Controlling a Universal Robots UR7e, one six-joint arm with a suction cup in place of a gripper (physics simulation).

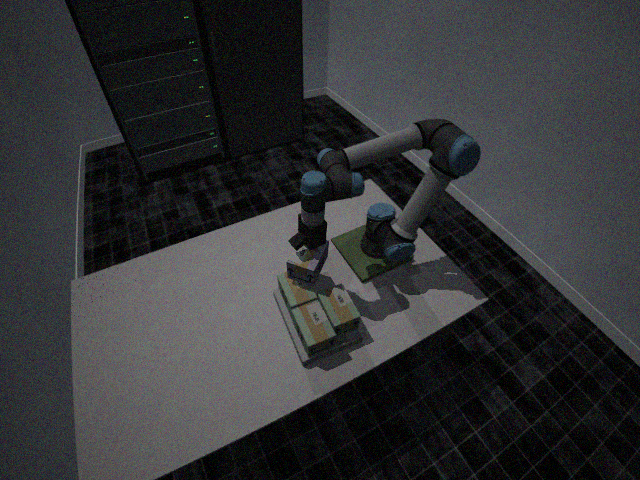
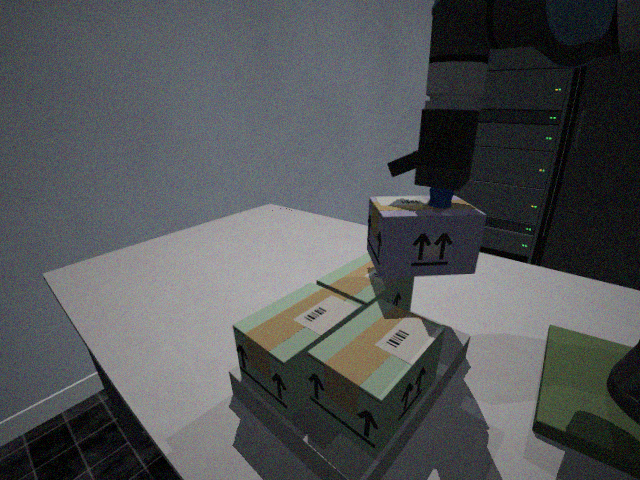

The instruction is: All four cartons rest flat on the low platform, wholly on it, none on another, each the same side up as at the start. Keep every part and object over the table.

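Seen in the pictures: hand, tool point: (image 2: 438,212); arm's base, link origin: (image 1: 376,245).
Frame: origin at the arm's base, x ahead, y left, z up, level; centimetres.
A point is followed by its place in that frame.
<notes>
My suction gripper (image 1: 313,246) @[z 23.1, x 36.7, y 1.5 cm] (image 2: 440,198) is shut on the purple carton (image 1: 302,272) @[z 21.3, x 44.4, y 7.9 cm] (image 2: 434,242) @[z 20.2, x 35.6, y 6.8 cm], its blue cup on the top off centre. The carton hangs roughly level, arrows up, above the platform's far end. Three green cartons with orange tape rest arrows up on the low grey platform (image 1: 298,341) @[z 2.5, x 54.8, y 21.3 cm] (image 2: 273,421) @[z 0.6, x 47.4, y 30.2 cm]: a near left one (image 1: 313,325) @[z 12.1, x 49.5, y 22.9 cm] (image 2: 289,322) @[z 12.0, x 48.9, y 23.9 cm], a near right one (image 1: 339,308) @[z 12.0, x 38.3, y 22.3 cm] (image 2: 369,356) @[z 12.0, x 37.4, y 24.0 cm] and a far left one (image 1: 299,291) @[z 12.0, x 46.4, y 8.7 cm] (image 2: 343,280) @[z 12.0, x 48.4, y 10.4 cm]. The held carton partly hides the far left one. How far it overhangs the platform I cannot tell.
The arm's base stands on a green plate (image 1: 347,249) @[z -0.7, x 12.4, y -6.0 cm] (image 2: 573,372) @[z -0.5, x 12.0, y -1.7 cm] to the right of the platform. The white table (image 1: 180,335) @[z -2.3, x 91.2, y -6.6 cm] (image 2: 180,279) @[z -2.3, x 97.4, y 10.9 cm] has its near edge just beyond the platform. Dark server racks (image 1: 165,103) (image 2: 516,170) stand behind the table.
</notes>
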